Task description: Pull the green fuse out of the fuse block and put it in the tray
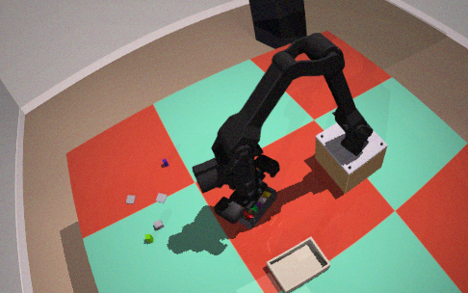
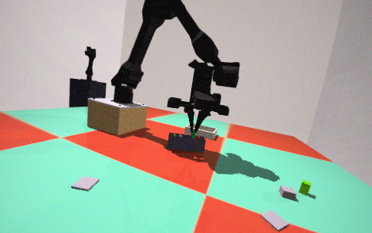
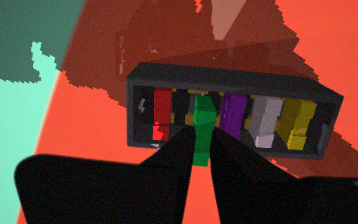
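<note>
Right now my gripper tip is 30 mm short of the beige tray, 200 mm to the right of it and 50 mm above it. Also, from my gripper tip: grey block 220 mm ahead, 160 mm to the right, 50 mm below; then green fuse 10 mm below; then lime cube 270 mm ahead, 140 mm to the right, 40 mm below.
</note>
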